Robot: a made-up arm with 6 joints.
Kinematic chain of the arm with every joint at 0, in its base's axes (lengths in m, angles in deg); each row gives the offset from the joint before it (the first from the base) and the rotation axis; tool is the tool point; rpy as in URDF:
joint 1: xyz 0 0 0.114 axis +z
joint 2: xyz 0 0 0 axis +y
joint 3: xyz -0.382 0 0.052 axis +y
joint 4: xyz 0.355 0 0.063 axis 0.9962 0 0.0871
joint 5: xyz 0 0 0 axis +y
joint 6: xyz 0.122 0 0.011 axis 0.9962 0 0.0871
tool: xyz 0 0 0 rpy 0 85 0
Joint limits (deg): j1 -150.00..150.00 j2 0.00..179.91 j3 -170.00..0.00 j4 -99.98..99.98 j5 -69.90..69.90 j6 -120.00..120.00
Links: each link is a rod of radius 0.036 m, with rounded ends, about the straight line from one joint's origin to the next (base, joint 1, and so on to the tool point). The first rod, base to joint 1, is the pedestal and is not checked.
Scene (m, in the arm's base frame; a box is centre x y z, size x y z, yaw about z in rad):
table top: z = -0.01
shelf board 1: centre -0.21 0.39 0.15 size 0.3 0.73 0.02 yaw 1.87
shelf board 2: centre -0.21 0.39 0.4 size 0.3 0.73 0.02 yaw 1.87
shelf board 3: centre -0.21 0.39 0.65 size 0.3 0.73 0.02 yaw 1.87
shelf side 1: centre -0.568 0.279 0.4 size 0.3 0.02 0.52 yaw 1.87
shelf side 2: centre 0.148 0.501 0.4 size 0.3 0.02 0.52 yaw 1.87
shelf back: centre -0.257 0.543 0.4 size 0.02 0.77 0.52 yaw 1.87
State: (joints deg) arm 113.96 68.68 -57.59 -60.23 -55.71 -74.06
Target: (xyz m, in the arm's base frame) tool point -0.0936 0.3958 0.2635
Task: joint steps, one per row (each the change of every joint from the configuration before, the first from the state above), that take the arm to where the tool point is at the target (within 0.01 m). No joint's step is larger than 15 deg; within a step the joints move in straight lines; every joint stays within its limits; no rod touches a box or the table.
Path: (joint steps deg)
1: 1.27 -9.81 6.18 -1.58 -2.70 0.00
2: 1.28 -9.82 6.18 -1.58 -2.71 0.00
3: -12.25 -6.44 11.31 4.45 3.60 0.00
4: -12.25 -6.44 11.31 4.46 3.59 0.00
5: -12.25 -6.44 11.30 4.46 3.60 0.00
6: -12.25 -6.45 11.31 4.46 3.59 0.00
7: 4.90 12.35 -7.68 -3.06 -0.26 0.00
8: 4.90 12.34 -7.68 -3.06 -0.25 0.00
9: 4.89 12.34 -7.68 -3.06 -0.26 0.00
10: 4.90 12.35 -7.69 -3.06 -0.26 0.00
11: 4.90 12.34 -7.68 -3.06 -0.25 0.00

